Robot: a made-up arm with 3 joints. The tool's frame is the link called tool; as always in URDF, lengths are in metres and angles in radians. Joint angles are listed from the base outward.
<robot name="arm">
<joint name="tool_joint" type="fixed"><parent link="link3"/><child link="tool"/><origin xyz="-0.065 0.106 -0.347"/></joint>
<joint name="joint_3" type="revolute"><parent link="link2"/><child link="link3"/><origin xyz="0.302 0.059 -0.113"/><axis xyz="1 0 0"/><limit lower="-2.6" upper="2.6"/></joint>
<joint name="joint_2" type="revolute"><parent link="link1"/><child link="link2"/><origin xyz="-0.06 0.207 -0.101"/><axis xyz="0 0 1"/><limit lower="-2.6" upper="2.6"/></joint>
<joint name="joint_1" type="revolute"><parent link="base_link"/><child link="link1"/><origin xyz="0 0 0.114"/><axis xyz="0 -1 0"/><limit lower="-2.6" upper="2.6"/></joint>
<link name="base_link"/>
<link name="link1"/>
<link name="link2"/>
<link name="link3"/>
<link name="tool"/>
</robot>
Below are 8 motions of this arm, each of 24 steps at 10 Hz.
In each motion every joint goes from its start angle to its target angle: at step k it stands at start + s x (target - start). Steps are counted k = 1, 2, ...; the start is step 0. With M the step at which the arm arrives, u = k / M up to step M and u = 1 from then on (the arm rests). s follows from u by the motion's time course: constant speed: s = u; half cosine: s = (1 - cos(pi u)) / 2; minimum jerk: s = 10 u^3 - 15 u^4 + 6 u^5.
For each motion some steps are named. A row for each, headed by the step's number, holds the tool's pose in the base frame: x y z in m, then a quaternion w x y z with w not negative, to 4 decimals.
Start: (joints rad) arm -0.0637 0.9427 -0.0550
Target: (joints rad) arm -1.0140 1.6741 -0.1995
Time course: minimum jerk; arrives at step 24
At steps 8, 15, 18, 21, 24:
8: -0.2173 0.4795 -0.4165 0.8483 0.0322 0.0898 0.5209
15: -0.4976 0.4535 -0.2057 0.7066 0.1910 0.2215 0.6444
18: -0.5568 0.4412 -0.1044 0.6520 0.2578 0.2476 0.6686
21: -0.5789 0.4343 -0.0491 0.6236 0.2938 0.2574 0.6771
24: -0.5824 0.4330 -0.0388 0.6184 0.3005 0.2589 0.6784

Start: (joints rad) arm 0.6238 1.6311 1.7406
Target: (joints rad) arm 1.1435 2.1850 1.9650
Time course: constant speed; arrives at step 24
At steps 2, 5, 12, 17, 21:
2: -0.3360 0.4023 -0.2077 0.5902 0.3315 0.4020 0.6166
5: -0.3261 0.3748 -0.2274 0.5896 0.2956 0.4137 0.6276
12: -0.2929 0.3106 -0.2676 0.5929 0.2085 0.4410 0.6407
17: -0.2619 0.2657 -0.2898 0.5995 0.1447 0.4595 0.6391
21: -0.2340 0.2308 -0.3028 0.6073 0.0935 0.4733 0.6312

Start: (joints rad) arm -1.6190 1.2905 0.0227
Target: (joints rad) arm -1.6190 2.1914 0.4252
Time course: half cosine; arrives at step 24
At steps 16, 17, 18, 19, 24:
16: -0.4892 0.3217 0.5386 0.2801 0.6564 0.4889 0.5017
17: -0.4840 0.3021 0.5494 0.2573 0.6664 0.4813 0.5080
18: -0.4792 0.2838 0.5581 0.2364 0.6749 0.4743 0.5135
19: -0.4749 0.2672 0.5648 0.2178 0.6817 0.4681 0.5184
24: -0.4646 0.2261 0.5777 0.1726 0.6959 0.4531 0.5298

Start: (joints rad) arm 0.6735 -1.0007 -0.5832
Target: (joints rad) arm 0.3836 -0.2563 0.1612
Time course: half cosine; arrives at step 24
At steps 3, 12, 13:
3: 0.3834 -0.0078 -0.3032 0.8457 -0.0828 -0.1555 -0.5037
12: 0.4496 0.1404 -0.2899 0.9214 -0.0164 -0.2156 -0.3229
13: 0.4519 0.1671 -0.2905 0.9301 -0.0034 -0.2183 -0.2954

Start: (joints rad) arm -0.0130 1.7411 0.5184
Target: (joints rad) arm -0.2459 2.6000 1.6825
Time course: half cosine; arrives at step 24
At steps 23, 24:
23: -0.4698 -0.0059 0.1576 0.0911 0.2774 0.7330 0.6144
24: -0.4682 -0.0067 0.1594 0.0889 0.2767 0.7348 0.6129

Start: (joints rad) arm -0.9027 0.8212 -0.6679
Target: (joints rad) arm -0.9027 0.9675 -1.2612
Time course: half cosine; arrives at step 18
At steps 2, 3, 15, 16, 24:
2: -0.3333 0.3278 -0.3510 0.8351 -0.1123 0.2549 0.4743
3: -0.3279 0.3241 -0.3528 0.8333 -0.1201 0.2485 0.4790
15: -0.1752 0.2681 -0.3620 0.7695 -0.2934 0.0794 0.5617
16: -0.1680 0.2671 -0.3608 0.7660 -0.3002 0.0715 0.5639
24: -0.1621 0.2664 -0.3597 0.7630 -0.3059 0.0651 0.5657

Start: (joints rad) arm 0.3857 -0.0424 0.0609
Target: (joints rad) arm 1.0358 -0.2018 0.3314
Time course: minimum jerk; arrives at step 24
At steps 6, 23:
6: 0.4099 0.3881 -0.2984 0.9728 0.0499 -0.2255 -0.0187
23: 0.5523 0.4261 0.0500 0.8445 0.1917 -0.5000 -0.0051

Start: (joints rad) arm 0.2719 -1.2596 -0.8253
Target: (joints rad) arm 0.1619 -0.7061 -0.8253
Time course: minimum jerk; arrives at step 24
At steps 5, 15, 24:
5: 0.0453 -0.0581 -0.4200 0.7737 -0.2559 0.1294 -0.5650
15: 0.1017 -0.0535 -0.4034 0.8451 -0.3264 0.0862 -0.4145
24: 0.1243 -0.0412 -0.3999 0.8680 -0.3495 0.0687 -0.3461

